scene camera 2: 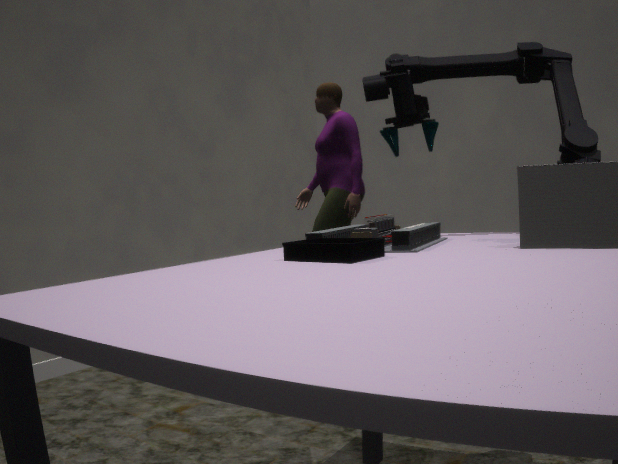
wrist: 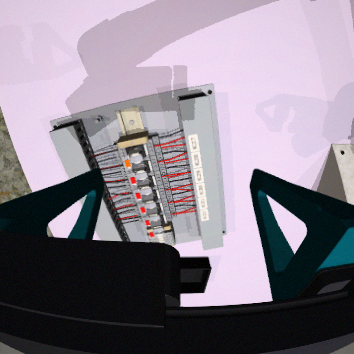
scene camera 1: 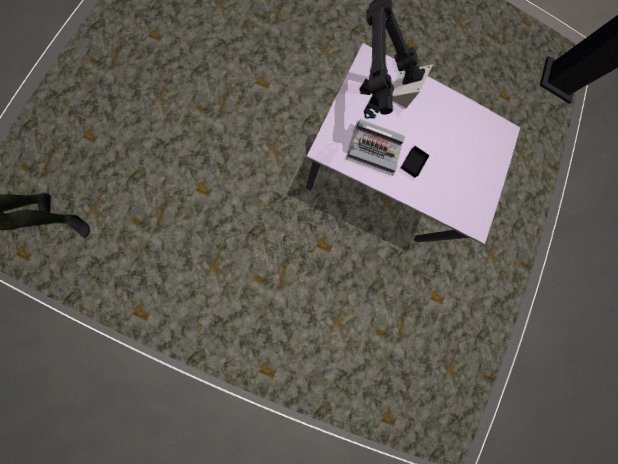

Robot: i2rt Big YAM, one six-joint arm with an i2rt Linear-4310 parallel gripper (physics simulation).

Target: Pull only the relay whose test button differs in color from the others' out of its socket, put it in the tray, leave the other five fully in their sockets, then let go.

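Frame: origin at the arm's base, x back, y down, z right, level; centimetres.
Seen in the pictures: gripper, fingertip midpoint: (scene camera 2: 413,154) (wrist: 176,176) (scene camera 1: 369,110); arm's base at its link origin: (scene camera 2: 585,196) (scene camera 1: 413,77).
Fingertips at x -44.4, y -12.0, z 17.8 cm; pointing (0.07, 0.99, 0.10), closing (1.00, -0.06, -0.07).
Offsets run from my fingertips to a thing's middle. Level surfaces: height alone.
In the wrist view, six relays stand in a row of sockets on a grey panel {dx -4.5, dy +21.4, dz -14.2 cm} (wrist: 162,111) (scene camera 1: 382,162) (scene camera 2: 417,237). The relay {dx -5.5, dy +17.2, dz -5.7 cm} (wrist: 136,158) at the upper end of the row has an orange test button; the other relays {dx -4.9, dy +17.2, dz -11.2 cm} (wrist: 146,193) show red ones. It sits in its socket beside the tan end block. The black tray {dx -2.0, dy +20.2, dz -40.3 cm} (scene camera 1: 415,161) (scene camera 2: 320,251) (wrist: 195,261) stands beside the panel and looks empty in scene camera 1; the gripper body partly hides it in the wrist view. My gripper (scene camera 1: 370,114) (scene camera 2: 414,152) (wrist: 176,176) is open and empty, high above the table beside the panel.
Red and black wires run from the sockets to the slotted ducts {dx +5.2, dy +19.7, dz -13.1 cm} (wrist: 201,172) on both sides. The arm's base stands on a pale block (scene camera 2: 565,205) at the table's {dy +21.9 cm} (scene camera 1: 460,150) (scene camera 2: 300,320) edge. A person (scene camera 2: 340,150) stands beyond the table.
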